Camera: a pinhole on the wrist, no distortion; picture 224 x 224 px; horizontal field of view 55.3 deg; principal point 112.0 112.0 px. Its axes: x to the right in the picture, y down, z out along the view. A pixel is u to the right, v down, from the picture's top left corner.
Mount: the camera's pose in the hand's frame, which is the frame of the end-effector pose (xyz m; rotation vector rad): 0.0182 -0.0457 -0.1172 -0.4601 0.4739 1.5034
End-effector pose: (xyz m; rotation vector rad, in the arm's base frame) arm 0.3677 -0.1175 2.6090 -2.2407 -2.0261 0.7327
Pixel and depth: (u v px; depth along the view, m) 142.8 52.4 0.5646
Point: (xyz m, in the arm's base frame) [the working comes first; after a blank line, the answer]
In the camera's frame: 0.0813 -0.1574 0.5646

0.5787 -0.0796 2.1698
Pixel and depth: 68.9 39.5 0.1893
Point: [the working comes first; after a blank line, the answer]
In the camera's frame: -0.0382 -0.0642 0.1893

0.3753 -0.0589 2.5191
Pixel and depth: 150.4 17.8 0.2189
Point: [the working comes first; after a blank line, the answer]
In the camera's frame: 0.0393 -0.0965 0.2189

0.4582 -0.0337 2.4990
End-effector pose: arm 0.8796 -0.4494 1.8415 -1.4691 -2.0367 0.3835
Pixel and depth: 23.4 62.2 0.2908
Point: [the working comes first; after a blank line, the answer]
In the camera's frame: -0.1205 -0.0677 0.2908

0.7568 -0.3411 1.7087
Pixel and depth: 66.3 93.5 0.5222
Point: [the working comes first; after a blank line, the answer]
In the camera's frame: -0.1116 -0.0452 0.5222

0.7516 -0.2913 1.4815
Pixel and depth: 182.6 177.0 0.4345
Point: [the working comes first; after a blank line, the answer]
In the camera's frame: 0.1435 0.1321 0.4345

1.0465 -0.4200 1.5084
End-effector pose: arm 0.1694 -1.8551 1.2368 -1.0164 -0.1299 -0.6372
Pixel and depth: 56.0 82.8 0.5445
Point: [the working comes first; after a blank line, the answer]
In the camera's frame: -0.1426 -0.0744 0.5445

0.4037 -1.5061 1.3898
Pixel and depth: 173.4 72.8 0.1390
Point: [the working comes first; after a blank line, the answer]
In the camera's frame: 0.0399 -0.0255 0.1390

0.2381 -1.8719 1.1925
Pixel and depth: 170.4 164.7 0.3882
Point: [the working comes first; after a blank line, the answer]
In the camera's frame: 0.1060 0.0957 0.3882

0.2831 -1.6100 1.0900
